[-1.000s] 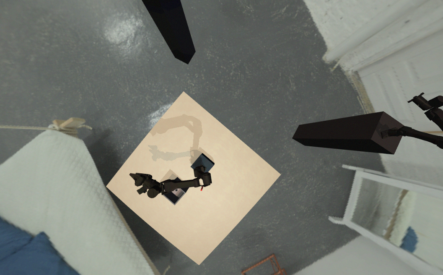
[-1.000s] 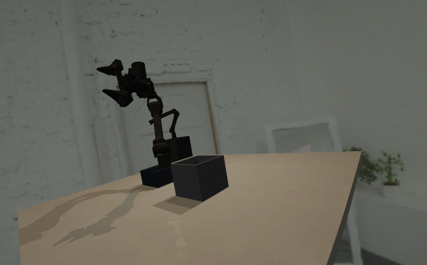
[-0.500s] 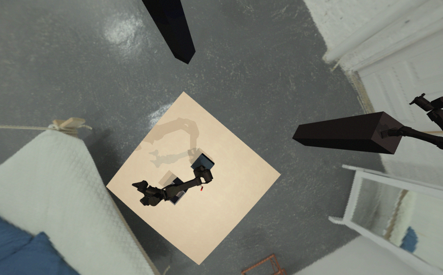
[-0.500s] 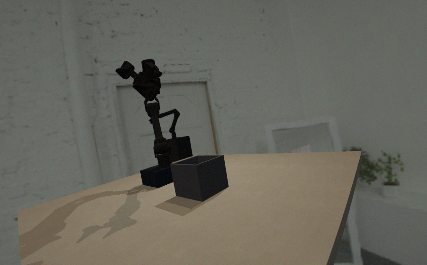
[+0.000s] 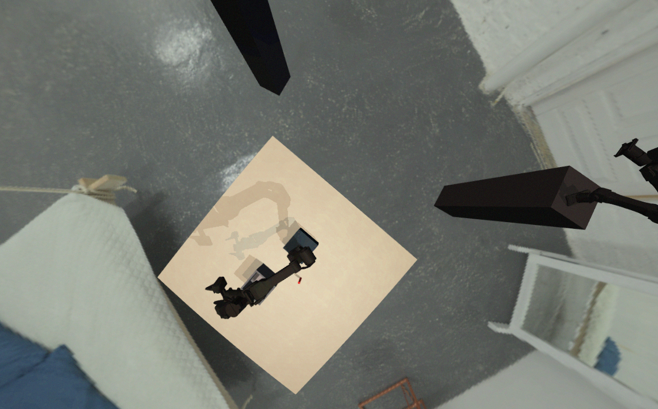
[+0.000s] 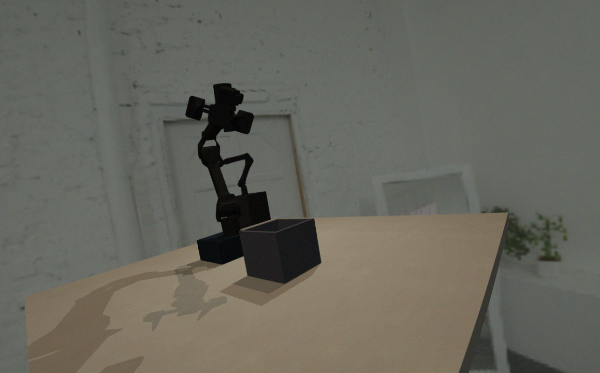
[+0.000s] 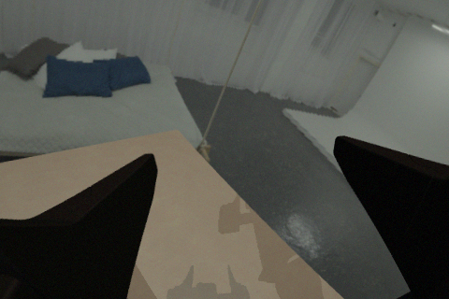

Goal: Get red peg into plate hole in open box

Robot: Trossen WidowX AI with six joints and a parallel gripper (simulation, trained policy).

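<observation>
Right now my gripper tip is 43 cm above the red peg, 35 cm to the right of it and 9 cm past it. Round my gripper tip: plate (42 cm below, 14 cm to the left, 4 cm ahead).
</observation>
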